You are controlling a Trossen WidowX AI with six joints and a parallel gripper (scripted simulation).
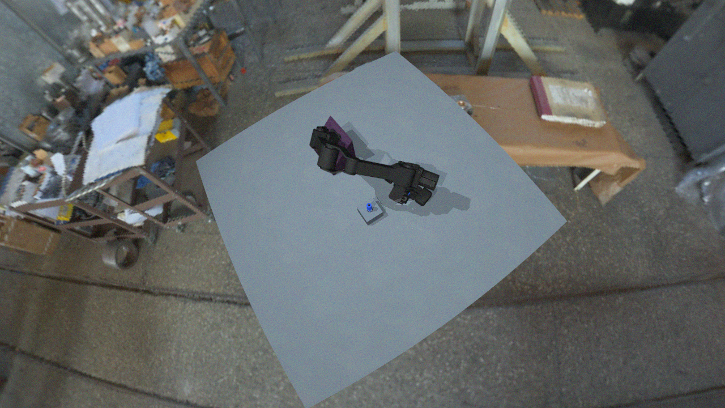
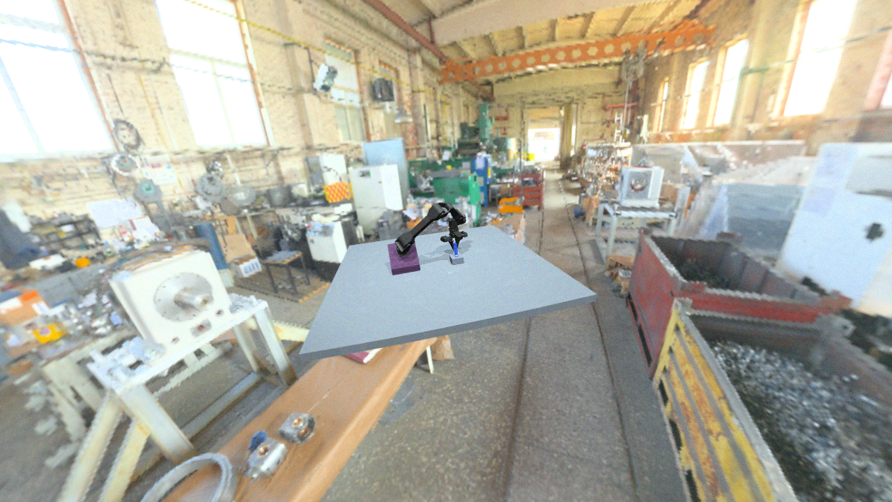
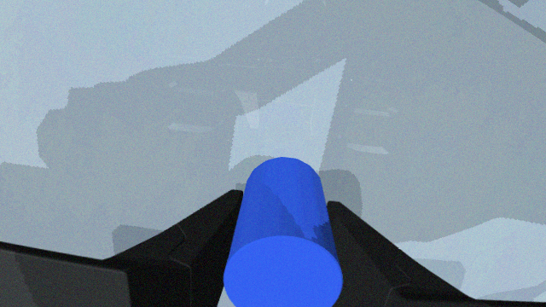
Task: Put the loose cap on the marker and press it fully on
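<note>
Now: the holder block 15 cm to the right of my gripper tip, 5 cm behind it and 1 cm below it. Also, from my gripper tip: blue cap (1 cm above).
</note>
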